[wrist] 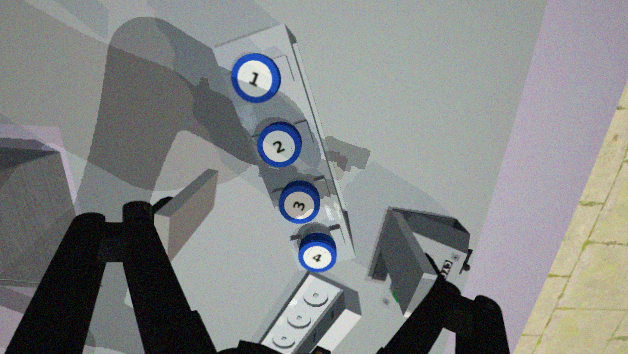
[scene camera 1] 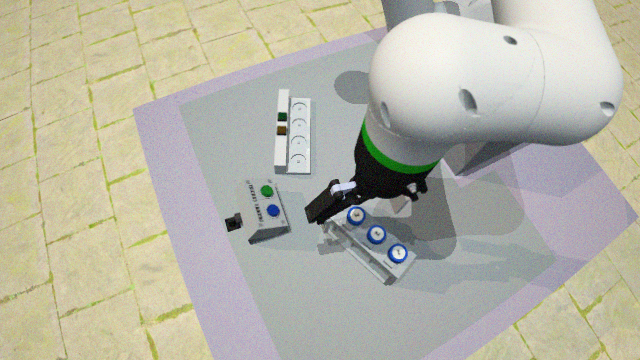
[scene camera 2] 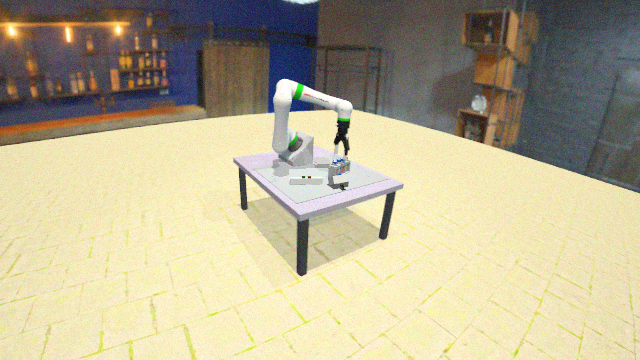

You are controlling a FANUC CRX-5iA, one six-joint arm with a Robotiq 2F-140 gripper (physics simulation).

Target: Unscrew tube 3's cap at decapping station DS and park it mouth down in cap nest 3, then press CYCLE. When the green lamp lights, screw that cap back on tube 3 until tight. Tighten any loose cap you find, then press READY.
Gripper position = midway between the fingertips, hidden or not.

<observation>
In view: the gripper [scene camera 1: 359,215], a cap 3 [wrist: 299,202], a cap 2 [wrist: 279,144], a cap 1 [wrist: 256,78], a cap 4 [wrist: 317,252] and a grey button box [wrist: 445,240].
The gripper also shows in the wrist view [wrist: 302,209]. Scene camera 1 misses the cap 4, which is hidden by the gripper.
</observation>
